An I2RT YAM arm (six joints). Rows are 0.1 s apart.
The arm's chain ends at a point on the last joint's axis. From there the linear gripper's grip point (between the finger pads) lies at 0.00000 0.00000 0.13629 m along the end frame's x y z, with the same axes.
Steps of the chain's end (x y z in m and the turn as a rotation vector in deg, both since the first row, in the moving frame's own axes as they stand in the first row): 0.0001, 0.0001, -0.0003, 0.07, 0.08, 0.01; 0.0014, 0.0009, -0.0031, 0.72, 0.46, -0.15; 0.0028, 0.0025, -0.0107, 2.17, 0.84, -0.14; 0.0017, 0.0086, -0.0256, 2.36, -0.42, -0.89; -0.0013, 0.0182, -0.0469, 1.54, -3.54, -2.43; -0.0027, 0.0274, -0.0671, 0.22, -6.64, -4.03; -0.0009, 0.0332, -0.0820, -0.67, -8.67, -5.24
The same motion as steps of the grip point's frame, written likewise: 0.0003, -0.0001, -0.0003, 0.07, 0.08, 0.01; 0.0025, -0.0008, -0.0031, 0.72, 0.46, -0.15; 0.0048, -0.0027, -0.0108, 2.17, 0.84, -0.14; 0.0007, 0.0030, -0.0257, 2.36, -0.42, -0.89; -0.0098, 0.0147, -0.0472, 1.54, -3.54, -2.43; -0.0185, 0.0274, -0.0680, 0.22, -6.64, -4.03; -0.0213, 0.0357, -0.0836, -0.67, -8.67, -5.24
